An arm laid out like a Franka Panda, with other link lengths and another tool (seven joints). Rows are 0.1 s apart.
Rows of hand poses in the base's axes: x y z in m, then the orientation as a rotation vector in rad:
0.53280 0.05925 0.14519 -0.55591 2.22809 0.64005
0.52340 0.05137 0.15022 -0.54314 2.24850 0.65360
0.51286 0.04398 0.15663 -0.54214 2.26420 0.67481
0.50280 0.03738 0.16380 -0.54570 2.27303 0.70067
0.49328 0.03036 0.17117 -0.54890 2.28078 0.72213
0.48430 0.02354 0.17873 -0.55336 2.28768 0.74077
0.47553 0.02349 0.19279 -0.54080 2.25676 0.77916
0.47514 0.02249 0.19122 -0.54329 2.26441 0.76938
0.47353 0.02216 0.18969 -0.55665 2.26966 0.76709
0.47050 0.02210 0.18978 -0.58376 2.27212 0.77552
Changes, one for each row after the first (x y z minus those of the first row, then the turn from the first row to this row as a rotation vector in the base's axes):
-0.00940 -0.00788 0.00503 0.00555 0.02381 -0.00436
-0.01994 -0.01527 0.01144 0.01362 0.04556 0.00234
-0.03000 -0.02187 0.01861 0.02539 0.06261 0.01378
-0.03952 -0.02889 0.02598 0.03481 0.07721 0.02344
-0.04850 -0.03571 0.03354 0.04231 0.09005 0.03302
-0.05727 -0.03576 0.04760 0.08097 0.07708 0.03700
-0.05766 -0.03676 0.04603 0.07142 0.08015 0.03546
-0.05927 -0.03709 0.04450 0.06377 0.08345 0.04418
-0.06230 -0.03715 0.04459 0.05917 0.08783 0.06625

